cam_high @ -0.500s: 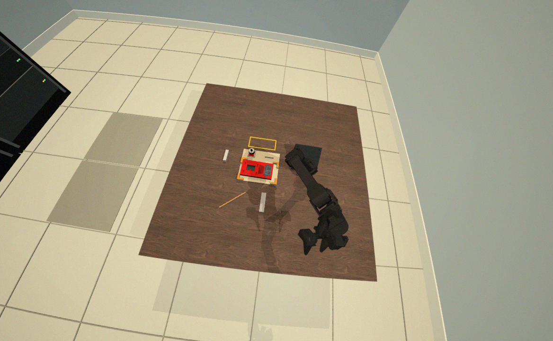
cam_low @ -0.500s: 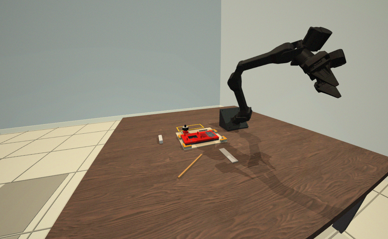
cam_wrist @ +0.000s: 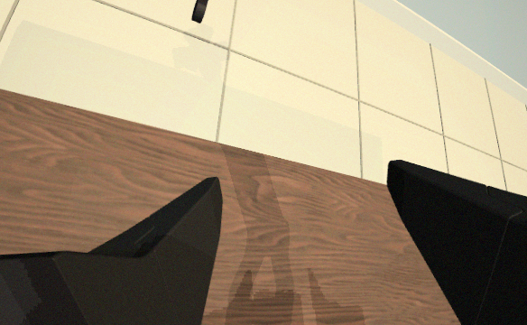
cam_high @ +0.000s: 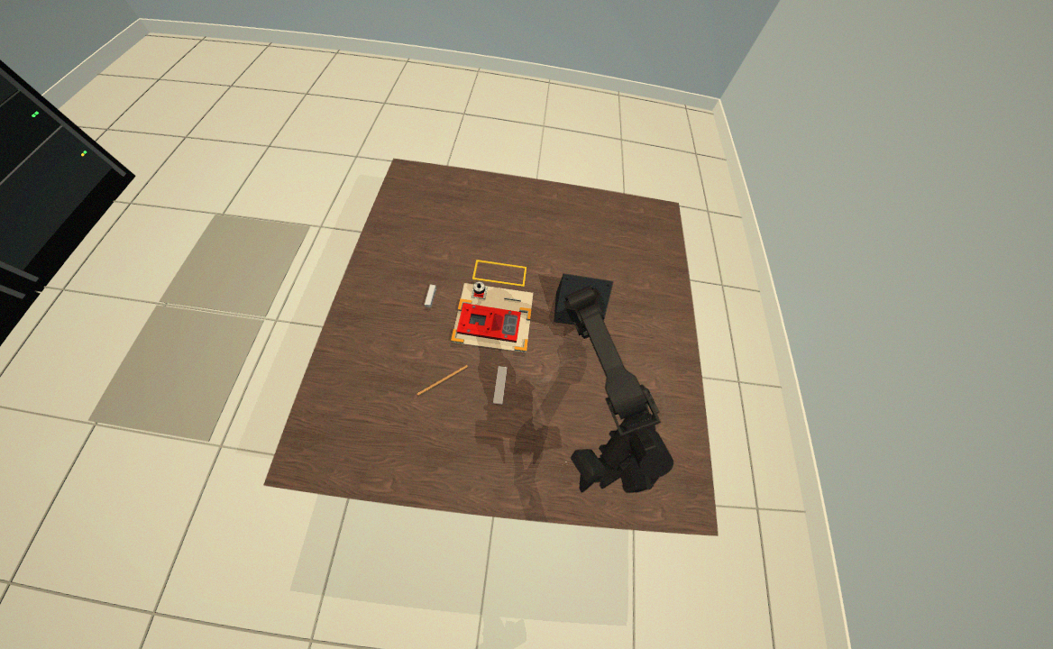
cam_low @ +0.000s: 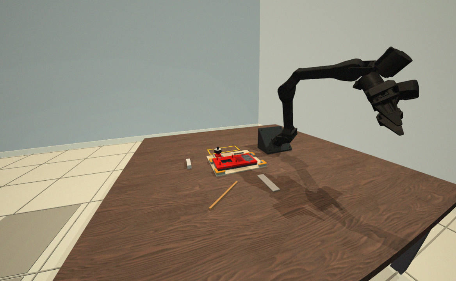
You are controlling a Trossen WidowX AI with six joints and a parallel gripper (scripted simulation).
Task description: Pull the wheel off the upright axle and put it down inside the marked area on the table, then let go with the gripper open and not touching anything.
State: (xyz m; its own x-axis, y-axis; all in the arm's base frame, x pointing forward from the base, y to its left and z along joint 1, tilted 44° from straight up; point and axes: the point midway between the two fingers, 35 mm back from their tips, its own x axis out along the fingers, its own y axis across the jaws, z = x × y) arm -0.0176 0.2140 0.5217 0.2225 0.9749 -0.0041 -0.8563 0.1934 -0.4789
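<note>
The wheel is 380 mm ahead of my gripper tip, 560 mm to the right of it and 210 mm below it. From my gripper tip the other things lie so: black axle: 380 mm ahead, 550 mm to the right, 220 mm below; then flat grey strip: 240 mm ahead, 250 mm to the right, 250 mm below; then thin wooden stick: 420 mm ahead, 230 mm to the right, 250 mm below.
</note>
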